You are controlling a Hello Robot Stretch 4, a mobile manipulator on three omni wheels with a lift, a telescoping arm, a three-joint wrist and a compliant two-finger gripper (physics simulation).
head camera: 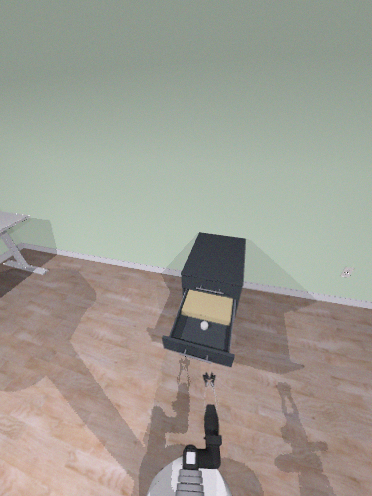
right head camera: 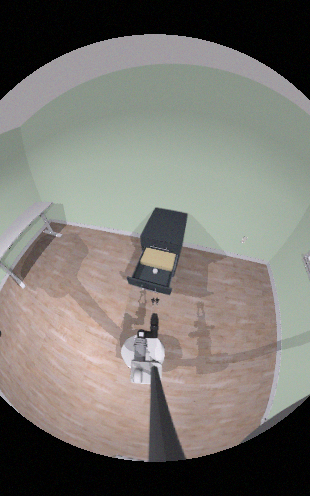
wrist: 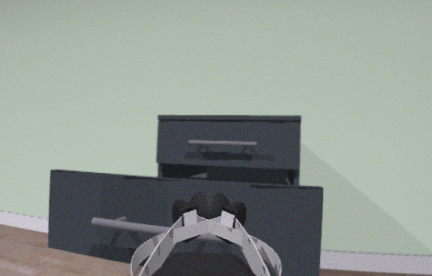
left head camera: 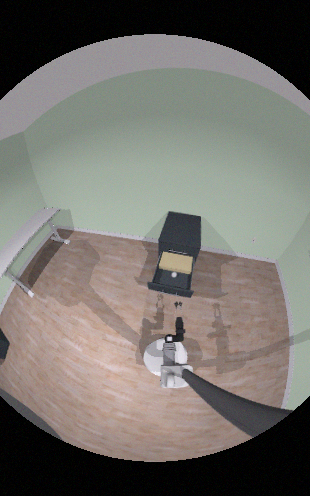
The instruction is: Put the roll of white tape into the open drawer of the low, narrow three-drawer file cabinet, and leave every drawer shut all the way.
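Places are measured from the robot's base along level axes (x back, y right, z up), in metres.
Pixels of known places: gripper, fingertip midpoint: (head camera: 208,372) (right head camera: 154,297) (wrist: 209,208) (left head camera: 177,300).
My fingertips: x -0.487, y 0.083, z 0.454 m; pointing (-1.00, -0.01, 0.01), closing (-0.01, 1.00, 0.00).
Observation:
Behind a point stands the place of what it marks.
The roll of white tape (head camera: 204,325) {x -0.791, y 0.071, z 0.387 m} (left head camera: 174,274) {x -0.789, y 0.077, z 0.386 m} (right head camera: 155,271) {x -0.783, y 0.079, z 0.383 m} lies inside the open drawer (head camera: 175,344) {x -0.633, y -0.103, z 0.435 m} (left head camera: 170,289) {x -0.603, y 0.028, z 0.435 m} (right head camera: 150,286) {x -0.599, y 0.041, z 0.421 m} (wrist: 150,197) {x -0.609, y -0.002, z 0.441 m}, in front of a tan block. This is the middle drawer of the dark file cabinet (head camera: 215,257) {x -1.220, y 0.157, z 0.617 m} (left head camera: 183,231) {x -1.173, y 0.178, z 0.617 m} (right head camera: 165,226) {x -1.195, y 0.162, z 0.617 m} (wrist: 280,145) {x -0.955, y 0.262, z 0.534 m}. The top drawer looks shut; the bottom one is hidden in the wrist view. My gripper (head camera: 209,377) {x -0.487, y 0.083, z 0.454 m} (left head camera: 178,304) {x -0.487, y 0.083, z 0.454 m} (right head camera: 155,301) {x -0.487, y 0.083, z 0.454 m} (wrist: 209,208) {x -0.487, y 0.083, z 0.454 m} is shut and empty, in front of the open drawer's face. In the wrist view it overlaps the right part of the bar handle (wrist: 130,226) {x -0.578, y -0.020, z 0.407 m}.
The tan block (head camera: 207,306) {x -0.922, y 0.095, z 0.413 m} (left head camera: 175,262) {x -0.918, y 0.092, z 0.413 m} (right head camera: 158,258) {x -0.922, y 0.103, z 0.413 m} fills the rear part of the open drawer. A white table (head camera: 11,220) {x -1.656, y -1.871, z 0.692 m} (left head camera: 30,235) {x -1.080, y -1.931, z 0.690 m} (right head camera: 25,225) {x -1.148, y -1.929, z 0.692 m} stands at the left. The green wall (head camera: 185,150) {x -1.649, y -0.084, z 1.293 m} is behind the cabinet. Wood floor surrounds the base.

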